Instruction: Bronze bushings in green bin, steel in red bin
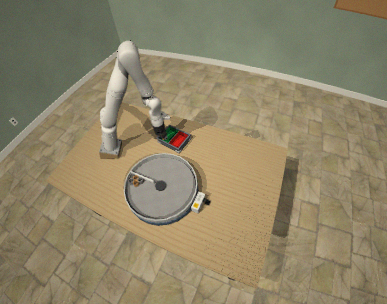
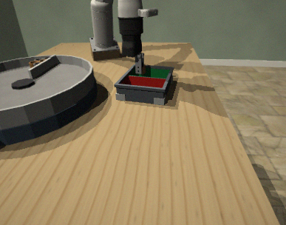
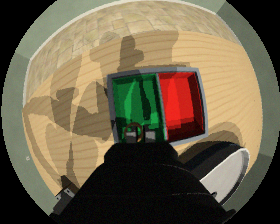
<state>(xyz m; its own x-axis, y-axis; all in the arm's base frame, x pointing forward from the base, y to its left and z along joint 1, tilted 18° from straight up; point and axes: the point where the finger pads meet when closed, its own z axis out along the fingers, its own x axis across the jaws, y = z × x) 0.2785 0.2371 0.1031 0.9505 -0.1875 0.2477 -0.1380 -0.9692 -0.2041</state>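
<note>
Now: the bin 5 cm ahead of my hand, 3 cm to the left of it and 3 cm below it. Round my hand: grey turntable (19 cm ahead, 31 cm to the right).
</note>
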